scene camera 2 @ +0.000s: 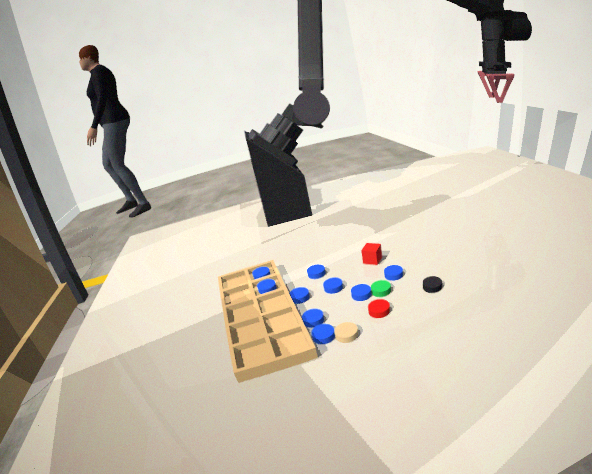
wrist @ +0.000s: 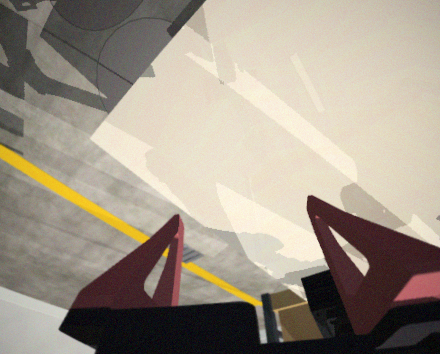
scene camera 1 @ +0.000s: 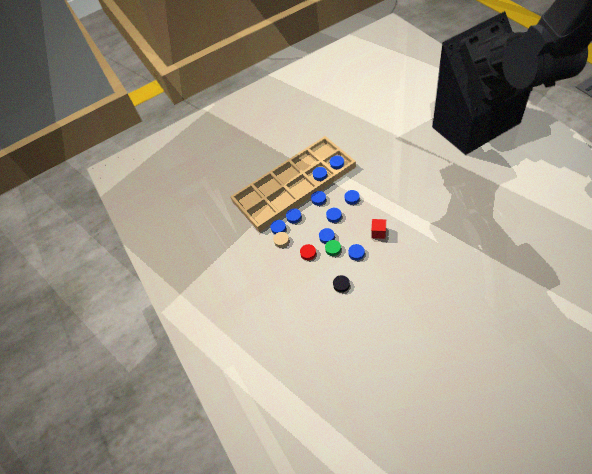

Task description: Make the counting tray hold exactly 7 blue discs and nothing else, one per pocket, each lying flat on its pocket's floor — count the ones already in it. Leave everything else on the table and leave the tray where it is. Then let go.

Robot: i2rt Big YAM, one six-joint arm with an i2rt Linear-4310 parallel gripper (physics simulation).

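The wooden counting tray (scene camera 1: pixel 259 230) (scene camera 2: pixel 276 367) has two rows of pockets. Two blue discs lie in neighbouring pockets of one row at its end nearest the arm's base: one in the end pocket (scene camera 1: pixel 336 161) (scene camera 2: pixel 261 272), one beside it (scene camera 1: pixel 319 173) (scene camera 2: pixel 266 286). Several blue discs lie on the table beside the tray, among them one (scene camera 1: pixel 352 197) (scene camera 2: pixel 316 271) towards the arm's base and one (scene camera 1: pixel 356 252) (scene camera 2: pixel 393 272) near the green disc. Some are close to the tray's long side. My gripper (scene camera 2: pixel 497 100) (wrist: pixel 242 211) is open and empty, high above the table, far from the tray.
A tan disc (scene camera 1: pixel 281 239) (scene camera 2: pixel 346 332), red disc (scene camera 1: pixel 308 251) (scene camera 2: pixel 379 308), green disc (scene camera 1: pixel 333 247) (scene camera 2: pixel 381 288), black disc (scene camera 1: pixel 341 284) (scene camera 2: pixel 432 284) and red cube (scene camera 1: pixel 379 228) (scene camera 2: pixel 371 253) are on the table. The arm's black base (scene camera 1: pixel 475 110) (scene camera 2: pixel 285 195) stands at the table's edge.
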